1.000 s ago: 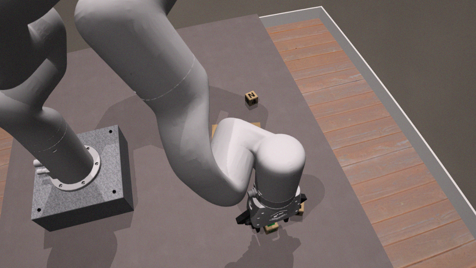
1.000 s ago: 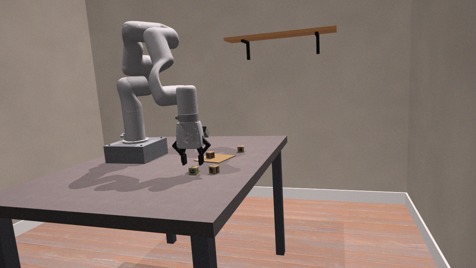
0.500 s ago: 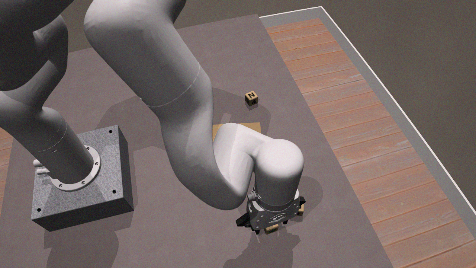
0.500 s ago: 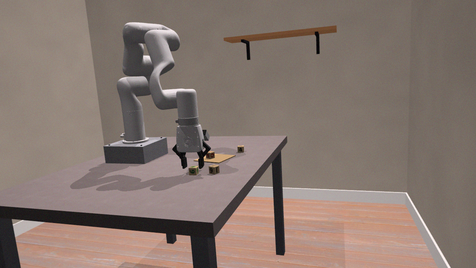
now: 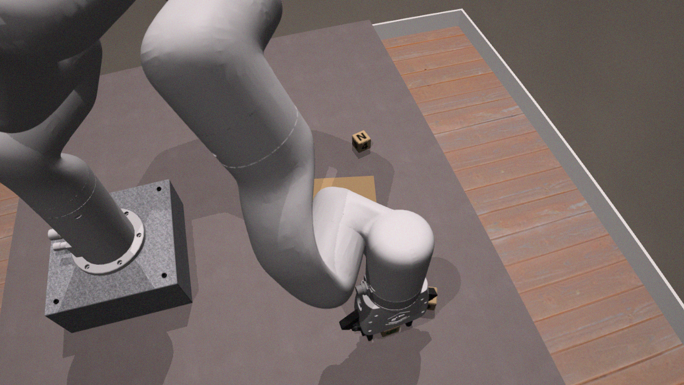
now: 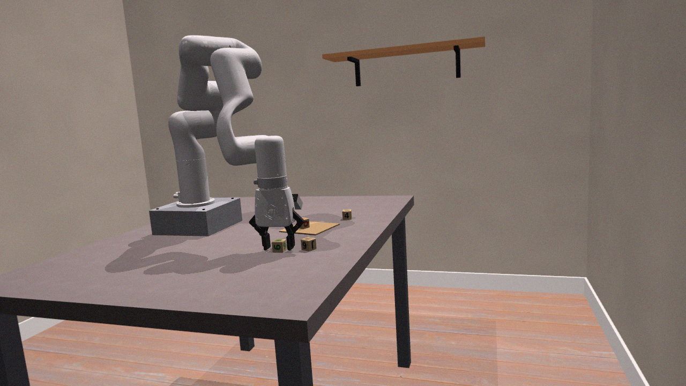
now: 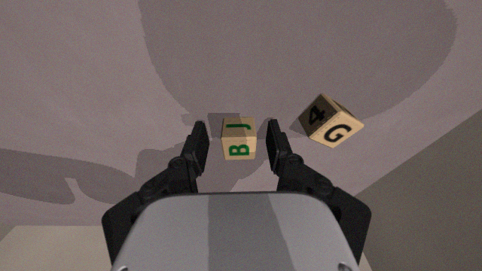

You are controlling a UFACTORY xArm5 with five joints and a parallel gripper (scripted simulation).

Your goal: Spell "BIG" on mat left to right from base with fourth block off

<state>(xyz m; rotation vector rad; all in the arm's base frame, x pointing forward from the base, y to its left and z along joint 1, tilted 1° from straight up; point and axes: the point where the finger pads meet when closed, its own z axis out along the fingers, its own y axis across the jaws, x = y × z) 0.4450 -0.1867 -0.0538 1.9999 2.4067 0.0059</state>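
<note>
The B block lies 10 mm below my hand. Also, from my hand: tan mat (250 mm to the left, 40 mm behind, 20 mm below); G block (80 mm ahead, 30 mm to the left, 10 mm below).
</note>
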